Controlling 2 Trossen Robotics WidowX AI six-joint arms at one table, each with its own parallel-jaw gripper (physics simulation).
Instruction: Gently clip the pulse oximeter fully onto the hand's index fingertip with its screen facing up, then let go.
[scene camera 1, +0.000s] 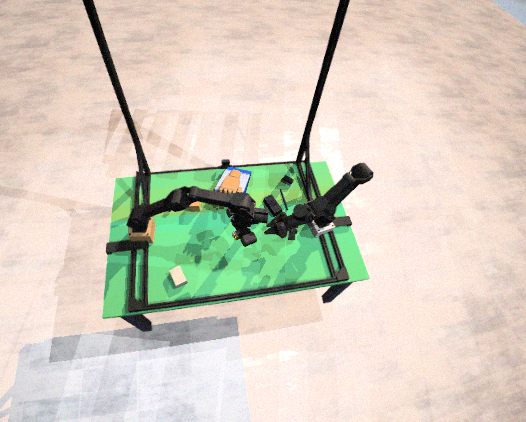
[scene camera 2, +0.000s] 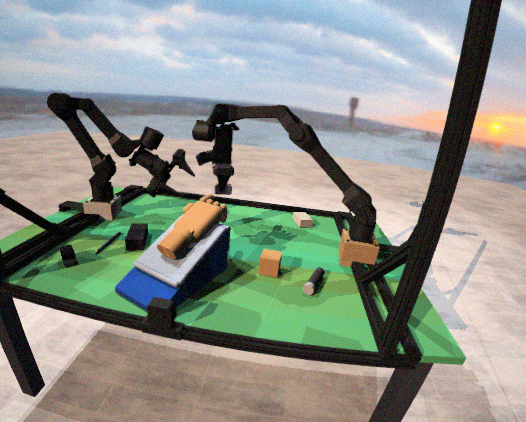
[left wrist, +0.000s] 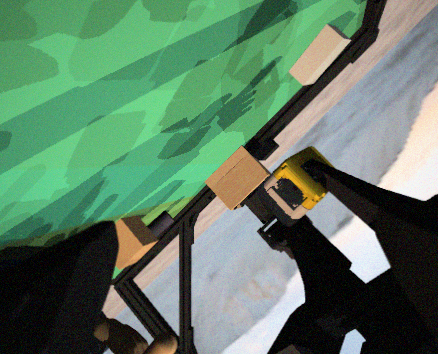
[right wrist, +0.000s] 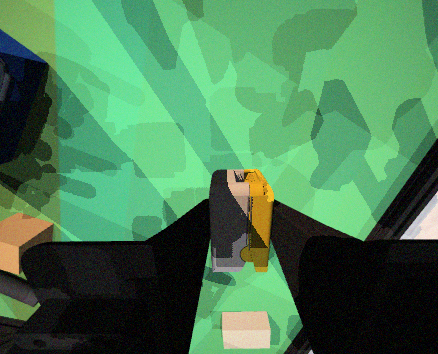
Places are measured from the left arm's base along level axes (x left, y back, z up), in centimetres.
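Pixels of known places: left gripper, fingertip midpoint: (scene camera 1: 265, 229) (scene camera 2: 187, 185) (left wrist: 247, 227); right gripper, fingertip midpoint: (scene camera 1: 240, 234) (scene camera 2: 221, 190) (left wrist: 291, 181) (right wrist: 238, 205); left arm's base, link origin: (scene camera 1: 321, 221) (scene camera 2: 102, 199); right arm's base, link origin: (scene camera 1: 140, 226) (scene camera 2: 360, 237) (left wrist: 253, 192).
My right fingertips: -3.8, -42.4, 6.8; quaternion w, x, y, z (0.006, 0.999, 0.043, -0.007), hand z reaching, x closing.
Observation:
For each thing: its top centre in the pictures, then the offset to it from my right fingertips, as dx, dy, dz. "pt": a spot on its surface instead.
- pulse oximeter, top centre: (right wrist: 241, 238) (left wrist: 318, 201) (scene camera 2: 223, 184) +0.1, -0.7, +2.1
- sloped white-topped blue wedge, surface spot: (scene camera 2: 210, 262) pt -34.3, +1.2, -7.3
- orange cube, top centre: (left wrist: 139, 254) (scene camera 2: 271, 254) (scene camera 1: 194, 201) -28.6, -14.1, -7.7
- dark cylinder, top centre: (left wrist: 154, 240) (scene camera 2: 315, 275) -34.6, -24.7, -10.0
- cream block, top centre: (left wrist: 327, 62) (right wrist: 246, 339) (scene camera 2: 303, 215) (scene camera 1: 177, 275) +5.4, -31.2, -9.7
- black box, top centre: (scene camera 2: 136, 230) (scene camera 1: 273, 203) -15.5, +24.1, -9.2
- pen, top centre: (scene camera 2: 108, 241) -18.2, +32.1, -11.8
- small black block, top centre: (scene camera 2: 66, 248) -28.2, +39.2, -9.5
The pulse oximeter (left wrist: 316, 186) (right wrist: 261, 215), yellow on one half and grey-black on the other, is between the fingers of my right gripper (right wrist: 238, 205) (scene camera 2: 223, 185), which is shut on it. It hangs in the air, apart from the hand. Which way its screen faces cannot be told. The orange hand (scene camera 1: 232, 181) (scene camera 2: 192, 225) lies on a sloped white-topped blue wedge (scene camera 2: 210, 262), its fingers at the raised end. In scene camera 2 the right gripper is above and beyond the fingers. My left gripper (scene camera 2: 175, 183) is open and empty, farther left in that view.
An orange cube (scene camera 2: 270, 263) (right wrist: 22, 240) and a dark cylinder (scene camera 2: 315, 280) lie right of the wedge in scene camera 2. A cream block (scene camera 1: 177, 276) (scene camera 2: 302, 219) lies farther back. A black box (scene camera 2: 136, 236), a pen (scene camera 2: 108, 243) and a small black block (scene camera 2: 69, 256) lie left.

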